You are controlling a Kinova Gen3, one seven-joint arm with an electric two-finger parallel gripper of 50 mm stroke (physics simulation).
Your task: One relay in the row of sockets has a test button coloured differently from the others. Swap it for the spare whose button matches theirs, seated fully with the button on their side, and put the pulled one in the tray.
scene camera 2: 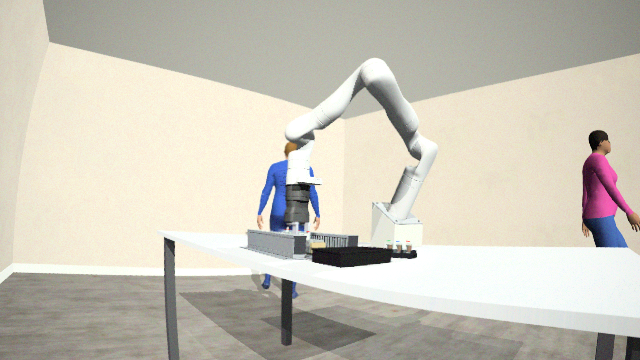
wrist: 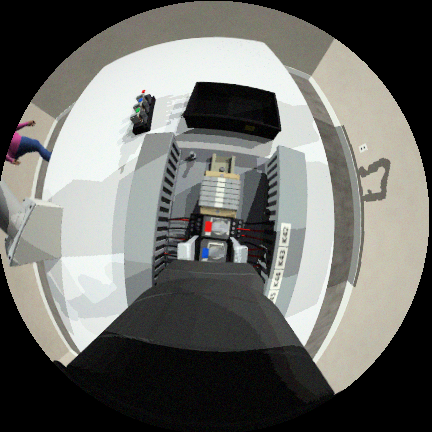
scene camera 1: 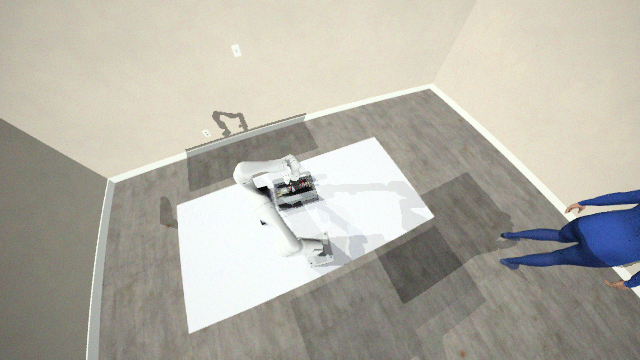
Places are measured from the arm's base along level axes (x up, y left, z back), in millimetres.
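Where they show: gripper, fingertip midpoint: (wrist: 213, 244) (scene camera 1: 293, 189); arm's base at its link origin: (scene camera 2: 397, 213) (scene camera 1: 316, 246).
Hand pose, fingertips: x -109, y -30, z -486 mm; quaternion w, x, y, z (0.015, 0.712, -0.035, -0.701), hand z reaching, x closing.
Observation:
Things, the pixels of their centre, and the offset from my fingertips.
- relay with a blue button, body centre: (wrist: 212, 249) dx +18, dy -3, dz +0 mm
- relay with a red button, body centre: (wrist: 215, 226) dx +18, dy +24, dz -4 mm
- black tray at the middle of its body: (wrist: 233, 105) (scene camera 2: 352, 255) dx -12, dy +243, dz -45 mm
- small post at the middle of its body: (wrist: 192, 154) dx -18, dy +135, dz +30 mm
In the wrist view, a relay with a blue button (wrist: 215, 251) sits in the socket row, beside a relay with a red button (wrist: 218, 228). My gripper (wrist: 213, 244) (scene camera 2: 298, 228) is shut on the blue-button relay, one pale finger at each side; its base is hidden, so any lift cannot be told. The rest of the row is hidden under the gripper body. Three spare relays with red, blue (wrist: 144, 103) and green (wrist: 137, 118) buttons stand in a black holder (wrist: 150, 112) (scene camera 2: 411, 254). The black tray (wrist: 225, 125) (scene camera 2: 350, 257) is beyond the end of the row.
Slotted grey wire ducts (wrist: 142, 210) (wrist: 291, 195) flank the row, with red and black wires at the sockets. Grey terminal blocks (wrist: 220, 192) and a small post (wrist: 191, 156) stand toward the tray. One person in blue (scene camera 1: 607, 235) and one in pink (scene camera 2: 600, 185) are near the table.

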